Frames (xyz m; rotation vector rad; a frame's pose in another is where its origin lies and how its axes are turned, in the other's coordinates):
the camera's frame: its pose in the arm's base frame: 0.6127 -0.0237 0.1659 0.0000 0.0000 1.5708
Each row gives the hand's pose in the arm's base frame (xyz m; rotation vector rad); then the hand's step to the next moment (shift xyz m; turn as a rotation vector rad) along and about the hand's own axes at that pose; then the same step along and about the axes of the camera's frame.
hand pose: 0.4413 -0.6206 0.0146 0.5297 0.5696 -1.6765
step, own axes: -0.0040 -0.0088 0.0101 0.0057 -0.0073 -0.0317
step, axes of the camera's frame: -0.0020 0.0083 0.0110 0.0168 0.0071 -0.0275
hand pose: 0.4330 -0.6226 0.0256 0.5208 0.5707 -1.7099
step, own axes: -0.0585 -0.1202 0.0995 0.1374 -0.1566 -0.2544
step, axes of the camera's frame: 0.0039 0.1098 0.1253 0.0830 0.1709 -0.2683
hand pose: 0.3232 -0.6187 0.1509 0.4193 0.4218 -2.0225
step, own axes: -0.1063 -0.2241 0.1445 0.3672 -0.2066 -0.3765
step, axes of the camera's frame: 0.1157 0.1670 0.2028 -0.0137 0.3048 -0.4756
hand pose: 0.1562 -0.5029 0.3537 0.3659 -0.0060 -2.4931
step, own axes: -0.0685 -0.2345 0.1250 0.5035 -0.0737 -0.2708
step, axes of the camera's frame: 0.2201 0.1147 0.1171 -0.2088 0.3615 -0.3974
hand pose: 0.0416 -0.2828 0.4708 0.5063 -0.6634 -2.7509
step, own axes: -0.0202 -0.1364 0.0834 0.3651 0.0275 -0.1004
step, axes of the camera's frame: 0.1563 0.0380 0.0095 -0.1838 0.2858 -0.1692
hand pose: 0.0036 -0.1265 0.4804 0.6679 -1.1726 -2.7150
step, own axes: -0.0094 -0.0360 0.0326 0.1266 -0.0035 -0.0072
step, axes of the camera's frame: 0.0493 0.0032 -0.0027 -0.0363 0.1102 -0.0513
